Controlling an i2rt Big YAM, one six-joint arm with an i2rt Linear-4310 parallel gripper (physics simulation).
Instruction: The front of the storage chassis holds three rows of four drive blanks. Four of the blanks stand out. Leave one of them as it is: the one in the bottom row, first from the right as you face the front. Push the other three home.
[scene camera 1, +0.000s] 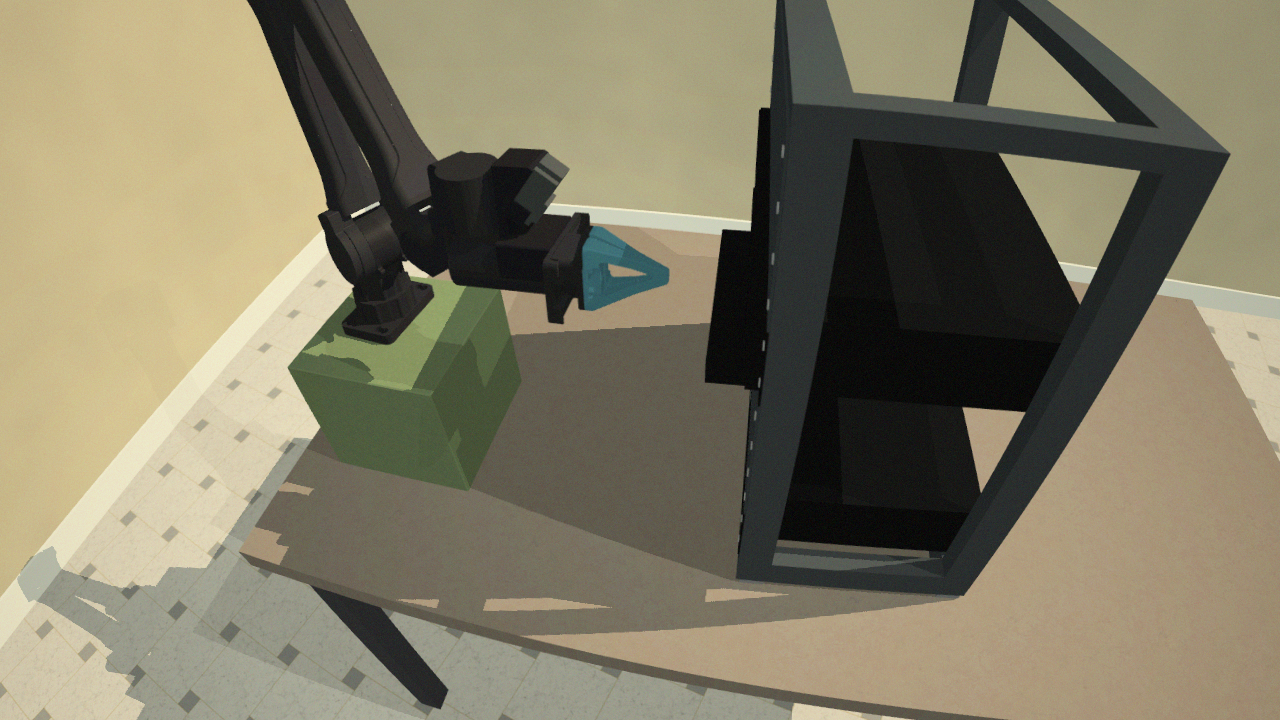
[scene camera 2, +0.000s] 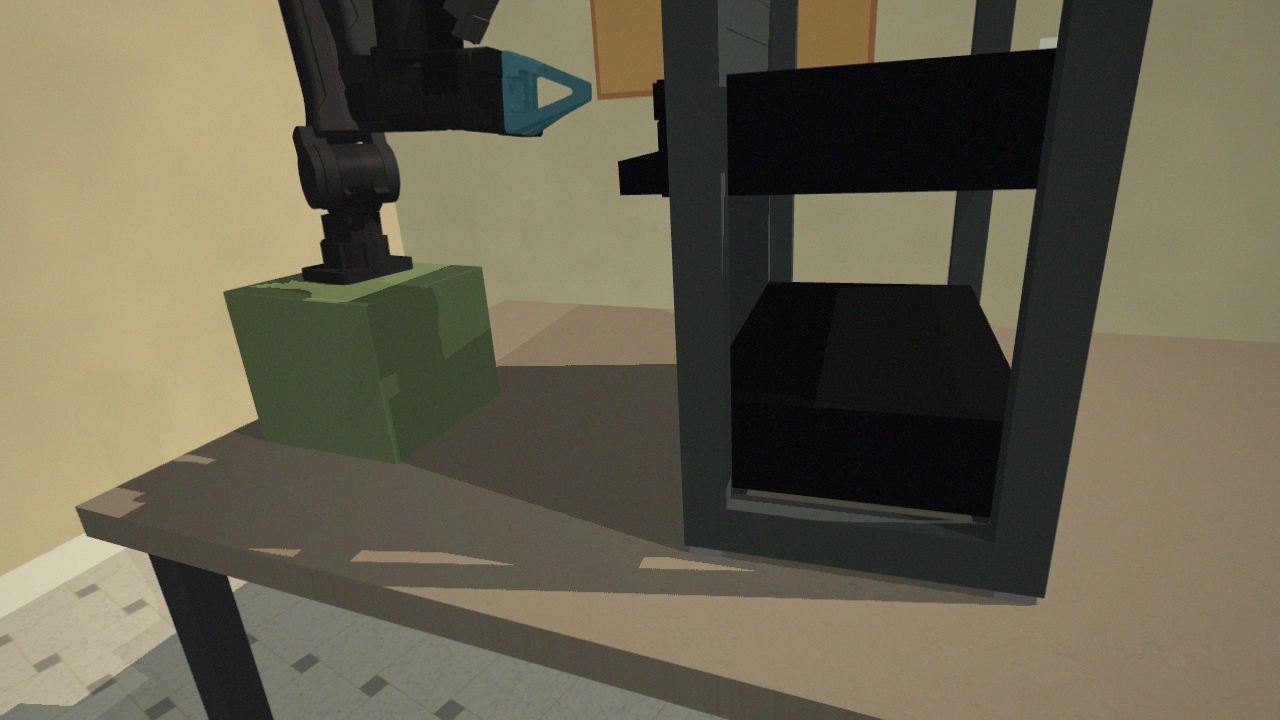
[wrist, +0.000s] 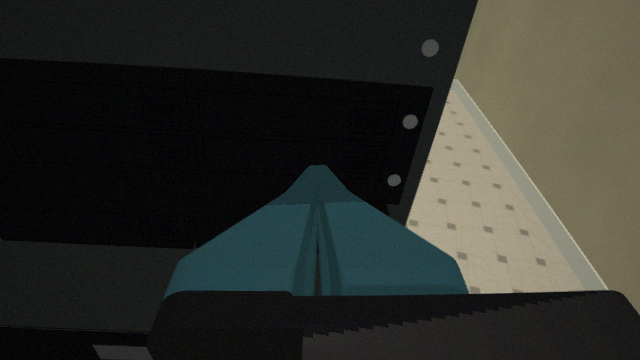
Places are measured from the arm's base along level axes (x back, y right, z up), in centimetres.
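Pixels of known places: gripper, fingertip midpoint: (scene camera 1: 668, 276) (scene camera 2: 590, 91) (wrist: 317, 180); arm's base, origin of the base link: (scene camera 1: 390, 313) (scene camera 2: 360, 273).
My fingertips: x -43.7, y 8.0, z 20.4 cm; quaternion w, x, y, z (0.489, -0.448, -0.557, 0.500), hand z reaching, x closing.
Ahead of a thing's pixels: the offset from my fingertips to its top centre. "*": to the spot under its first point. Level surfaces: height alone.
The black storage chassis {* dx -27.6, dy +0.6, dz -3.9 cm} (scene camera 1: 966, 371) (scene camera 2: 886, 125) sits high in the rack; its dark front {* dx -5.4, dy -12.9, dz -4.2 cm} (wrist: 100, 150) fills the left and middle of the wrist view. A black blank {dx -9.6, dy -2.2, dz -5.6 cm} (scene camera 1: 732, 308) (scene camera 2: 642, 177) low on the front stands well out. Above it a smaller black step (scene camera 2: 659, 100) stands out less. Blank outlines are very faint in the wrist view, so I cannot tell exactly which blanks stand out. My gripper (scene camera 1: 666, 274) (scene camera 2: 588, 91) (wrist: 317, 180) is shut and empty, its teal tips pointing at the front's right part, a gap short of it. Its fingers hide part of the bottom row.
The grey rack {* dx -11.3, dy +6.4, dz -18.7 cm} (scene camera 1: 760, 483) (scene camera 2: 702, 429) stands on the table {dz -40.5 cm} (scene camera 1: 1118, 537) (scene camera 2: 1163, 501). A second black unit {* dx -27.1, dy -6.1, dz -26.3 cm} (scene camera 1: 904, 465) (scene camera 2: 868, 456) sits low in it. The arm stands on a green block (scene camera 1: 393, 438) (scene camera 2: 313, 376). Round pale studs {* dx -9.6, dy +4.7, dz -1.8 cm} (wrist: 410, 121) line the rack's right post.
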